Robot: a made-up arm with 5 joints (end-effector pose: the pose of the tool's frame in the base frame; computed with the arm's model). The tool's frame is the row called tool.
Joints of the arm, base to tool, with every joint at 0 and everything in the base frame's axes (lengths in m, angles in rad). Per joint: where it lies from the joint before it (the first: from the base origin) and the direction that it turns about. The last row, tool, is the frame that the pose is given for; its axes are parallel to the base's.
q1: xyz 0 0 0.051 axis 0 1 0
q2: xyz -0.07 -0.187 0.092 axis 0 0 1
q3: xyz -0.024 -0.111 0.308 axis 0 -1 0
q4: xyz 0.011 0.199 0.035 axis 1 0 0
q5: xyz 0.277 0.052 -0.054 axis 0 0 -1
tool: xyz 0.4 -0.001 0
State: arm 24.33 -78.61 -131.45 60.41 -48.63
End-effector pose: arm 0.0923 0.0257 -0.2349 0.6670 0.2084 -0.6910 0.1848
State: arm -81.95 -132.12 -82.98 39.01 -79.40
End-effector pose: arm -0.0614 -0.7169 0.1420 0.7380 -0.6602 -0.0368 0.1345
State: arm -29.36 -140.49 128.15 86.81 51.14
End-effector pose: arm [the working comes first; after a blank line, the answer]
Working (the frame after each row of the table, in the pose's form):
after q1: 0.0000 0.0000 0.0510 0.0000 -0.2534 0.0000 0.9674
after q2: -0.1061 -0.1870 0.0969 0.2385 -0.0857 -0.9104 0.3270
after q3: -0.3025 -0.0861 0.3398 -0.7145 -0.3315 -0.6125 0.0659
after q4: -0.1628 -0.2178 0.4035 -0.4738 -0.6618 -0.2172 0.5389
after q5: -0.0823 -0.1283 0.6640 -0.1418 -0.8014 -0.4285 0.3923

-0.3437 -0.1725 0.9636 -0.1418 -0.8014 -0.4285 0.3923
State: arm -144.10 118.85 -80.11 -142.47 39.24
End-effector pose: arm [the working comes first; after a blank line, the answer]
Working (the frame after each row of the table, in the pose's form):
after q1: 0.0000 0.0000 0.0510 0.0000 -0.9513 0.0000 0.3082
after q2: 0.0028 -0.1870 -0.0646 -0.8191 -0.4839 0.2653 0.1568
after q3: -0.2660 -0.1545 -0.2503 -0.7977 -0.2695 -0.3240 0.4314
after q4: -0.1077 -0.2186 -0.3589 0.6651 -0.2201 0.3594 0.6165
after q5: 0.0214 -0.1316 -0.1178 0.7003 0.0160 0.1315 0.7014

0.4075 -0.0488 -0.0541 0.7003 0.0160 0.1315 0.7014
